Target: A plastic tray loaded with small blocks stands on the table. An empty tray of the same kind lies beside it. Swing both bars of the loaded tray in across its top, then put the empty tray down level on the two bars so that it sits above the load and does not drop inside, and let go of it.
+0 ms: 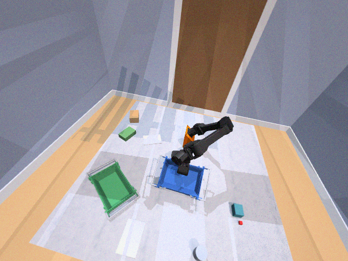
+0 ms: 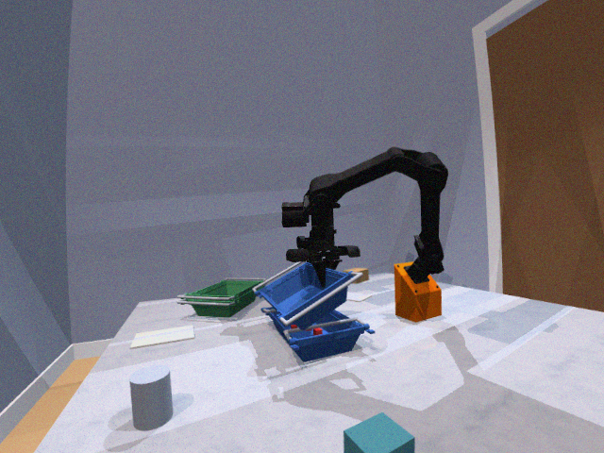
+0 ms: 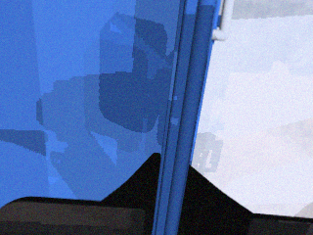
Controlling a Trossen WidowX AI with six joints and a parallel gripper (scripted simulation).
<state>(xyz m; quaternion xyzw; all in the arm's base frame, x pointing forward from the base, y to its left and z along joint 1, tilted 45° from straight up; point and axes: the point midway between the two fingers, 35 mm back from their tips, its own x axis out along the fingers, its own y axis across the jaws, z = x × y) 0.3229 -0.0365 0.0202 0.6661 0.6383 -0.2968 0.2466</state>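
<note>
Now: the blue tray 70 mm ahead of my gripper tip and 10 mm to the right of it. Round my gripper tip: teal block 370 mm to the left, 150 mm ahead, 110 mm below; grey cylinder 390 mm ahead, 140 mm to the left, 90 mm below; red block 380 mm to the left, 210 mm ahead, 120 mm below.
</note>
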